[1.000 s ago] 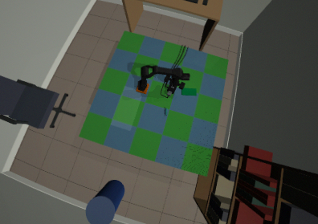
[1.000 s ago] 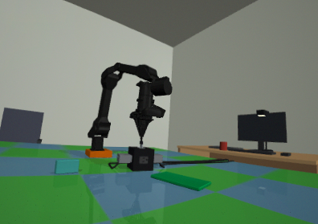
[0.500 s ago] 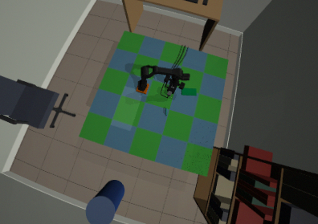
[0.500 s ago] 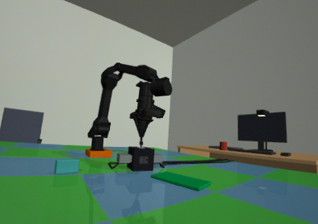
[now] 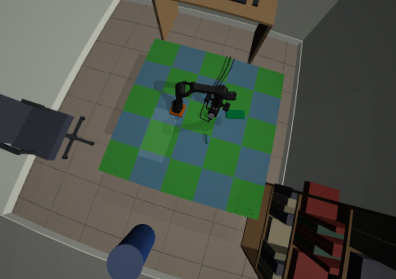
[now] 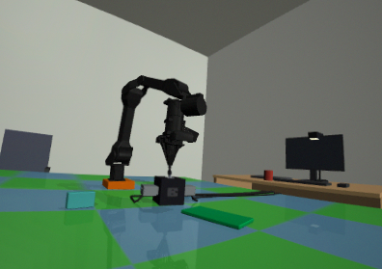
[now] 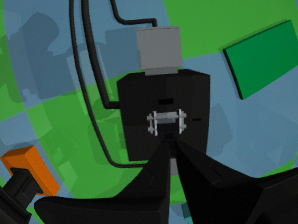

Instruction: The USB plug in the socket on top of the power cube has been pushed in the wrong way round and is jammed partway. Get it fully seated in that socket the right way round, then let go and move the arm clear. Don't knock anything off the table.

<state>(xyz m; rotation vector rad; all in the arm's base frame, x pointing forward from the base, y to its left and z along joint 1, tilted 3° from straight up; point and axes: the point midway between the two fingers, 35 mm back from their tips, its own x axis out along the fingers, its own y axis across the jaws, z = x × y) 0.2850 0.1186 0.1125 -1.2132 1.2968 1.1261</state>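
Now: gripper tip 20 mm above the usb plug. Also, from my gripper tip: flat green block 180 mm ahead, 110 mm below, 50 mm to the left; teal block 240 mm to the right, 90 mm below, 40 mm ahead.
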